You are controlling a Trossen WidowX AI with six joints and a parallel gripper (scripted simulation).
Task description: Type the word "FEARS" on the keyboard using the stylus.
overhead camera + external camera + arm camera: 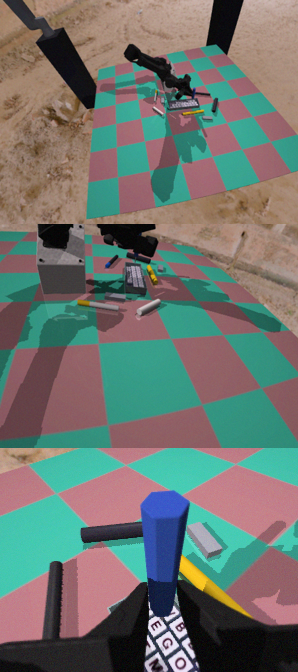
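The yellow pen is 80 mm ahead of my gripper tip, 10 mm to the right of it and 90 mm below it. Also, from my gripper tip: blue stylus 20 mm below; then grey block 140 mm ahead, 70 mm to the left, 100 mm below; then blue-tipped dark pen 90 mm behind, 70 mm to the left, 100 mm below.
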